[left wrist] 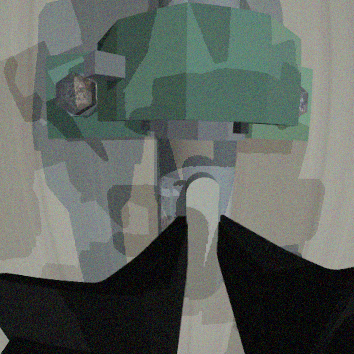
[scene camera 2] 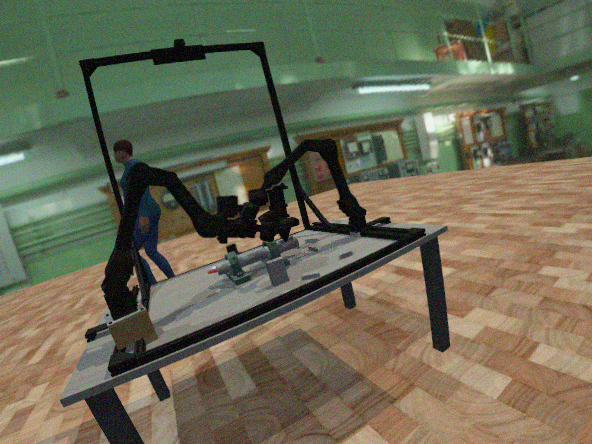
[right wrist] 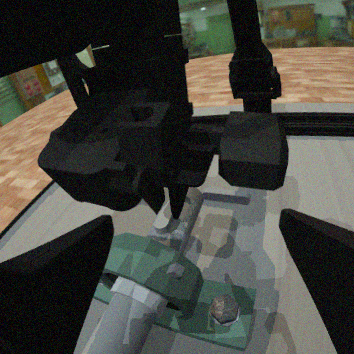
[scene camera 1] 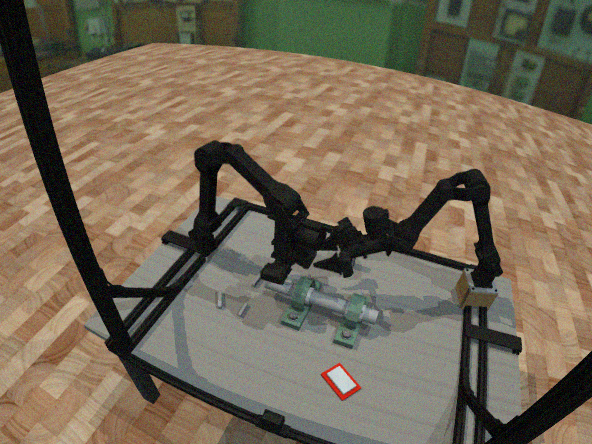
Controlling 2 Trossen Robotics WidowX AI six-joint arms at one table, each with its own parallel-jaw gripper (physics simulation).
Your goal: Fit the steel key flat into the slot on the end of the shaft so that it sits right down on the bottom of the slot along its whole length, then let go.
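Frame: origin at the left arm's base, x back, y right, z up, level; centimetres.
Seen in the pictures: left gripper, fingertip midpoint: [left wrist: 200, 224] [scene camera 2: 284, 241] [right wrist: 169, 214]; right gripper, fingertip midpoint: [right wrist: 196, 221] [scene camera 1: 312, 256]; left arm's base, origin of the base link: [scene camera 2: 359, 229] [scene camera 1: 205, 248]; right arm's base, origin of the base link: [scene camera 2: 124, 312] [scene camera 1: 481, 280].
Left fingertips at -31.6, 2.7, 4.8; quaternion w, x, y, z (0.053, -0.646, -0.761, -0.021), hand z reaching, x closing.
Note:
Pixels of each thing's top centre, then the offset from my left fingertips to it, as dx, dy, dz. "spot": a spot on its surface instead.
- steel key, middle of its top: [left wrist: 203, 248] [right wrist: 168, 202] +0.6, +0.0, +1.2
- grey shaft, middle of its top: [right wrist: 104, 327] [scene camera 1: 321, 294] [scene camera 2: 256, 249] -11.6, -1.4, +0.6
- grey block, middle of its top: [scene camera 2: 274, 260] -10.5, -23.7, +0.9
- red-rimmed white rectangle, surface spot: [scene camera 1: 351, 392] spot: -30.9, +18.5, -6.1
The steel key [left wrist: 202, 200] [right wrist: 161, 220] is a light grey bar with a rounded end. My left gripper [left wrist: 200, 224] [right wrist: 169, 214] is shut on it, over the narrow end of the grey shaft [scene camera 1: 327, 302] [scene camera 2: 255, 255] [right wrist: 117, 315]. In the left wrist view the key's rounded end points toward the green bearing block [left wrist: 200, 95] [right wrist: 150, 260]. The key and fingers largely hide the slot, and I cannot tell whether the key touches it. My right gripper [right wrist: 196, 221] is open and empty, its fingers wide apart on the bearing's other side.
The shaft rests in two green bearing blocks [scene camera 1: 302, 294] [scene camera 1: 356, 308] bolted to the table. Loose grey bars [scene camera 1: 220, 300] [scene camera 1: 243, 310] lie to the left. A grey block [scene camera 2: 277, 271] stands beside the shaft. A red-rimmed white rectangle [scene camera 1: 351, 392] lies toward the front.

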